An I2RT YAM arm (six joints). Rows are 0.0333 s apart.
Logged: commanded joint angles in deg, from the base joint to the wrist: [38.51 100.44 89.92 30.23 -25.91 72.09]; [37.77 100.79 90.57 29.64 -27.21 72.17]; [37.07 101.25 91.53 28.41 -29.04 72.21]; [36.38 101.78 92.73 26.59 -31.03 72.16]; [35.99 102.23 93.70 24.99 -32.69 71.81]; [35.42 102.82 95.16 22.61 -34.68 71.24]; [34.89 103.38 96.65 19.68 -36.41 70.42]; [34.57 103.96 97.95 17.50 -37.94 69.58]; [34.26 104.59 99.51 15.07 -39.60 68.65]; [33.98 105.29 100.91 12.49 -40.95 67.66]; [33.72 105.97 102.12 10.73 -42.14 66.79]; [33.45 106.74 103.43 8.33 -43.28 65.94]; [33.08 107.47 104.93 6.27 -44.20 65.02]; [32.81 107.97 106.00 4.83 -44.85 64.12]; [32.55 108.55 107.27 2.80 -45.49 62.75]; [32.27 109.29 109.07 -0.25 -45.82 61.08]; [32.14 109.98 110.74 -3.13 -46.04 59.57]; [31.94 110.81 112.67 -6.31 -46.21 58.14]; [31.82 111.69 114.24 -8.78 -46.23 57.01]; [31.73 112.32 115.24 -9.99 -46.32 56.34]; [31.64 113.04 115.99 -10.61 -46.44 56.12]
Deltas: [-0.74 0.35 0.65 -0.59 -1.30 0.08]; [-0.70 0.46 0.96 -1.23 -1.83 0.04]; [-0.69 0.53 1.20 -1.82 -1.99 -0.05]; [-0.39 0.45 0.97 -1.60 -1.66 -0.35]; [-0.57 0.59 1.46 -2.38 -1.99 -0.57]; [-0.53 0.56 1.49 -2.93 -1.73 -0.82]; [-0.32 0.58 1.30 -2.18 -1.53 -0.84]; [-0.31 0.63 1.56 -2.43 -1.66 -0.93]; [-0.28 0.70 1.40 -2.58 -1.35 -0.99]; [-0.26 0.68 1.21 -1.76 -1.19 -0.87]; [-0.27 0.77 1.31 -2.40 -1.14 -0.85]; [-0.37 0.73 1.50 -2.06 -0.92 -0.92]; [-0.27 0.50 1.07 -1.44 -0.65 -0.90]; [-0.26 0.58 1.27 -2.03 -0.64 -1.37]; [-0.28 0.74 1.80 -3.05 -0.33 -1.67]; [-0.13 0.69 1.67 -2.88 -0.22 -1.51]; [-0.20 0.83 1.93 -3.18 -0.17 -1.43]; [-0.12 0.88 1.57 -2.47 -0.02 -1.13]; [-0.09 0.63 1.00 -1.21 -0.09 -0.67]; [-0.09 0.72 0.75 -0.62 -0.12 -0.22]
